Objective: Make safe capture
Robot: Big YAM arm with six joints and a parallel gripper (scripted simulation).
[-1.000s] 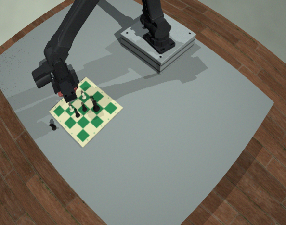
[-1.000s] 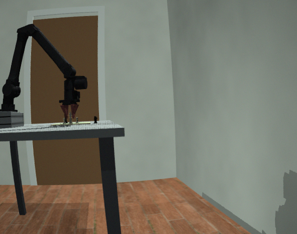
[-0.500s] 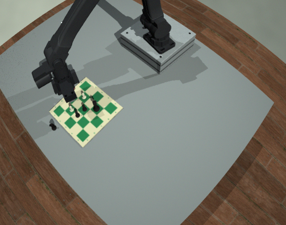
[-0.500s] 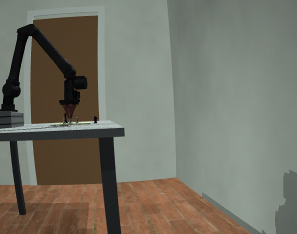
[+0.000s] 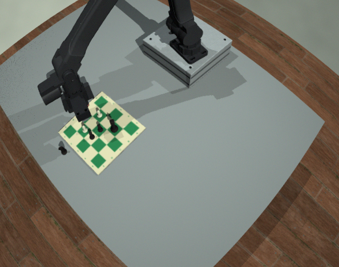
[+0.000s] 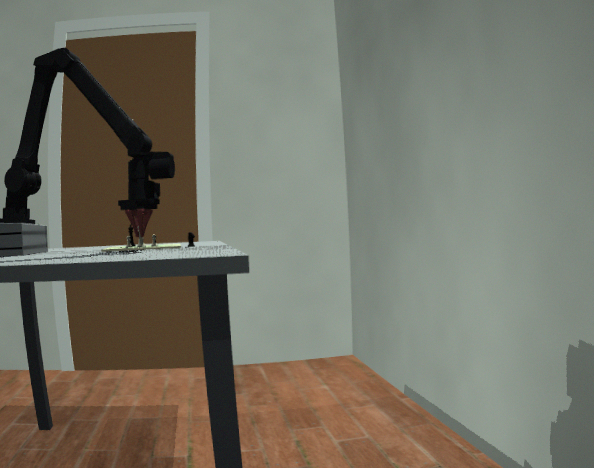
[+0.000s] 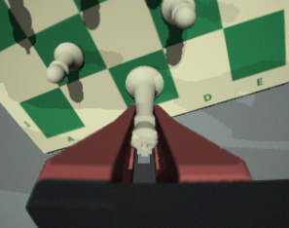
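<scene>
Now: the green-and-cream chessboard 8 cm to the left of my hand, 4 cm below it and 1 cm behind it. Round my hand: black piece (13 cm ahead, 7 cm to the left, 3 cm below); then tall white piece (1 cm to the left).
</scene>
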